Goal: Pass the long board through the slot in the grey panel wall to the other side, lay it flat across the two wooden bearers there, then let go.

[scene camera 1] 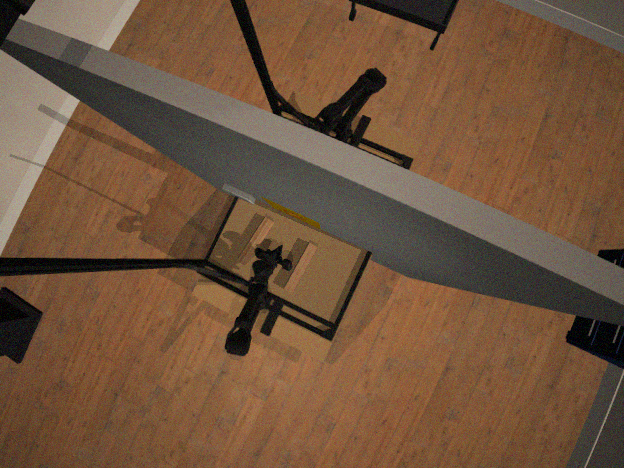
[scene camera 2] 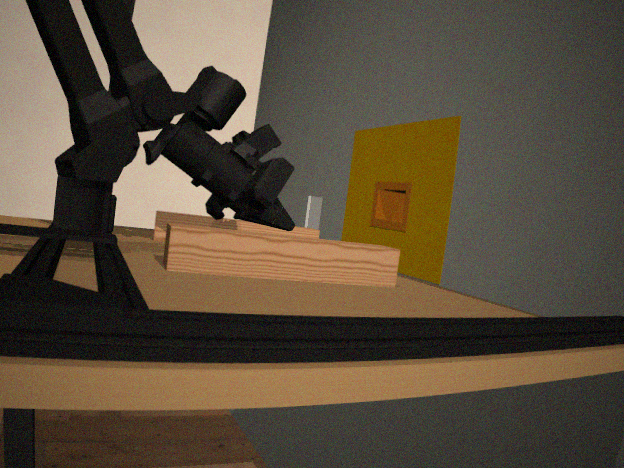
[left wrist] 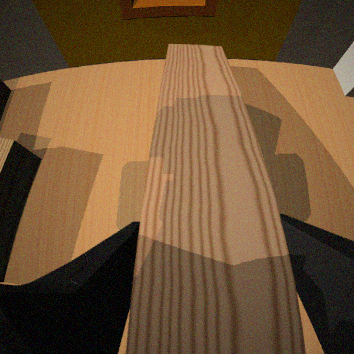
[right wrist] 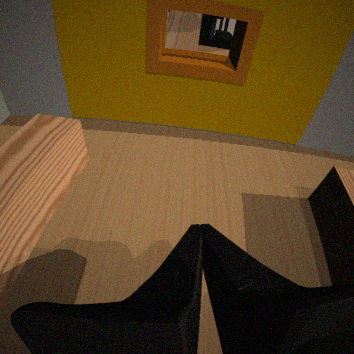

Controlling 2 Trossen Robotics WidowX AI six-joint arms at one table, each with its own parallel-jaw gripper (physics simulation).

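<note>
The long board [left wrist: 210,165] lies lengthwise between the fingers of my left gripper [left wrist: 208,227], which is shut on it. Its far end points at the yellow panel, below the orange-framed slot [left wrist: 170,12] [scene camera 2: 374,211] [right wrist: 155,40] in the left wrist view. Wood-grained surface and dark parts show through the slot in the right wrist view. The grey wall [scene camera 1: 302,161] [scene camera 2: 529,151] hides my left gripper in scene camera 1. My right gripper [right wrist: 199,232] [scene camera 2: 292,227] is shut and empty, above the table between two wooden bearers: one [scene camera 2: 282,254] [right wrist: 40,165], the other [scene camera 2: 186,220] [right wrist: 347,180].
A yellow panel [scene camera 2: 428,161] [right wrist: 110,65] surrounds the slot. A pale upright piece [scene camera 2: 313,211] [scene camera 1: 238,192] stands by the wall. In the left wrist view, a dark-sided wooden block [left wrist: 15,185] is at the left edge and a pale piece [left wrist: 346,70] at the right edge.
</note>
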